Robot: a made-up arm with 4 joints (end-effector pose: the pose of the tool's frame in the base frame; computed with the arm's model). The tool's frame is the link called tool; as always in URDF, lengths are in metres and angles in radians. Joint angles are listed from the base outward.
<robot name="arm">
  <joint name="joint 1" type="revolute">
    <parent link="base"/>
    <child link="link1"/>
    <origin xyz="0 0 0.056" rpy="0 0 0"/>
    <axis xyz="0 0 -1"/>
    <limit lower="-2.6" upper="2.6" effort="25" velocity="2.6"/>
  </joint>
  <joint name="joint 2" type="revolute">
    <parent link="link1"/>
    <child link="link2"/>
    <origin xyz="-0.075 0.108 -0.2" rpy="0 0 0"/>
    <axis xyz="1 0 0"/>
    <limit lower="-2.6" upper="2.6" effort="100" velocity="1.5"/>
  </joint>
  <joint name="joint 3" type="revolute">
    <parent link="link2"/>
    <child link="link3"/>
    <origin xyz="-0.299 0.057 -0.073" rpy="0 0 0"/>
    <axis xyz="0 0 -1"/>
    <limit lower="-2.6" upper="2.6" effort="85" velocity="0.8"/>
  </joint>
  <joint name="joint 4" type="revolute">
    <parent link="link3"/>
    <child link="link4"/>
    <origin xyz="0.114 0.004 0.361" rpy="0 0 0"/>
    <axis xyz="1 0 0"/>
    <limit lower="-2.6" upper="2.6" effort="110" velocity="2.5"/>
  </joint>
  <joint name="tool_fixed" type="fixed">
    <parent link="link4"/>
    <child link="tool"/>
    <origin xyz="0.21 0.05 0.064" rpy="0 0 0"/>
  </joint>
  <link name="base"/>
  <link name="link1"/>
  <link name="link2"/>
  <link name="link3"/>
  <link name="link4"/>
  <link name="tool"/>
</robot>
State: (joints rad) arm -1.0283 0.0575 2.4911 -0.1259
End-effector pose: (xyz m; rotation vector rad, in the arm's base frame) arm -0.2215 -0.5607 0.1898 -0.1144 0.1538 -1.4566
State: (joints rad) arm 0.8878 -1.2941 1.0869 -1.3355
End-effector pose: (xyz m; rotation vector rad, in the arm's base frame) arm 0.1351 0.3089 0.1117 2.2965 -1.1287 1.7303
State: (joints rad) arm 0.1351 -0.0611 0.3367 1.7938
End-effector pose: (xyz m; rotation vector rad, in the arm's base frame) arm -0.0887 0.0245 0.1851 1.6955 -0.4224 -0.3283
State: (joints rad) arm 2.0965 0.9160 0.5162 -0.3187
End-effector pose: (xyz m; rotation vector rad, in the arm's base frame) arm -0.1280 0.1401 0.0266 0.7237 -0.4631 -2.4245
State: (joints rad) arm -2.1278 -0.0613 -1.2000 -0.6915
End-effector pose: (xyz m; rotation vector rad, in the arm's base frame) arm -0.2606 -0.5561 0.1370 -0.0169 1.0371 -2.7593
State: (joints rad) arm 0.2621 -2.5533 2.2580 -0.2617
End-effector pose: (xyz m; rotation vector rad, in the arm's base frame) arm -0.3808 0.6118 -0.2927 -1.6312 -2.3616 -1.1744
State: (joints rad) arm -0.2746 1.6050 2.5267 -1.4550
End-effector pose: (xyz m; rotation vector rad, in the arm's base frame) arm -0.5385 -0.2879 -0.3421 -0.2858 2.5070 0.0074
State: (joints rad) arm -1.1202 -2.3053 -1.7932 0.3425
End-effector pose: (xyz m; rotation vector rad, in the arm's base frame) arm -0.3266 -0.3689 -0.6607 -2.3634 1.0274 0.9714
